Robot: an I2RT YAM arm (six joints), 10 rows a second.
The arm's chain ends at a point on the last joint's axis. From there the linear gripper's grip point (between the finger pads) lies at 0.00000 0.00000 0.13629 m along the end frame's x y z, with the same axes.
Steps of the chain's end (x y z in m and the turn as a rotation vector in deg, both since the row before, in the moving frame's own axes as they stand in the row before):
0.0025 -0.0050 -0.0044 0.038 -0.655 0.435
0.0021 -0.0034 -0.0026 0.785 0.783 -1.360
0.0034 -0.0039 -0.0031 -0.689 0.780 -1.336
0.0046 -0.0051 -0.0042 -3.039 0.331 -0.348
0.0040 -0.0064 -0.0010 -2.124 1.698 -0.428
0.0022 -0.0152 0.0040 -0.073 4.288 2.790
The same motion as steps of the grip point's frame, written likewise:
0.0009 -0.0051 -0.0044 0.038 -0.655 0.435
0.0039 -0.0053 -0.0026 0.785 0.783 -1.360
0.0053 -0.0023 -0.0031 -0.689 0.780 -1.336
0.0054 0.0021 -0.0044 -3.039 0.331 -0.348
0.0081 -0.0014 -0.0012 -2.124 1.698 -0.428
0.0124 -0.0148 0.0036 -0.073 4.288 2.790

